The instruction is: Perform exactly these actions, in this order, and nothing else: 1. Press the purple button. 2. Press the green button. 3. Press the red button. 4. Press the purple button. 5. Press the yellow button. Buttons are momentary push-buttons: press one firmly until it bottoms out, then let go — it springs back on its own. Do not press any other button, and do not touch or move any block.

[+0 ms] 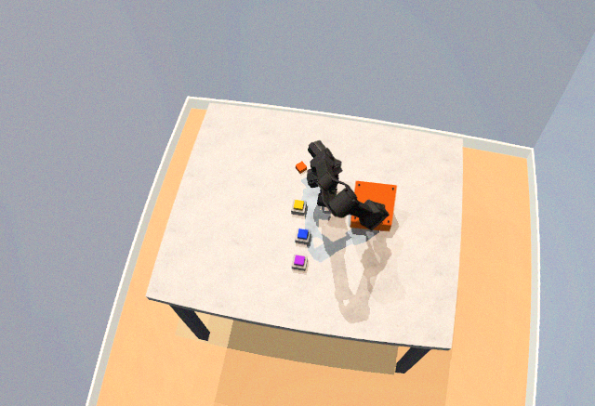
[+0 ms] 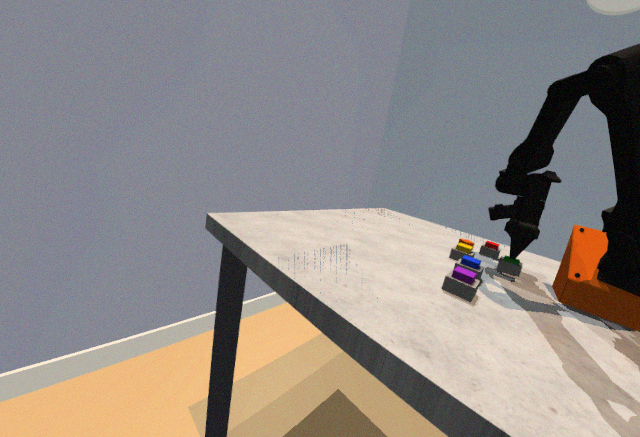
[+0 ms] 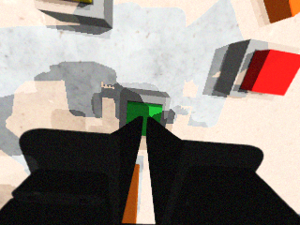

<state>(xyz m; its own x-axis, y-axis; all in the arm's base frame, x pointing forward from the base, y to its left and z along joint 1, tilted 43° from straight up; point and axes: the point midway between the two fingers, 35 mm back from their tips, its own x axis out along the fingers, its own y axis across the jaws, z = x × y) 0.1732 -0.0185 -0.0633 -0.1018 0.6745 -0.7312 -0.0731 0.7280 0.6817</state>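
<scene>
My gripper tip is now 1 cm above the green button. Also, from my gripper tip: orange block: 13 cm ahead, 10 cm to the right, 2 cm below; yellow button: 10 cm ahead, 7 cm to the left; red button: 6 cm ahead, 10 cm to the right.
</scene>
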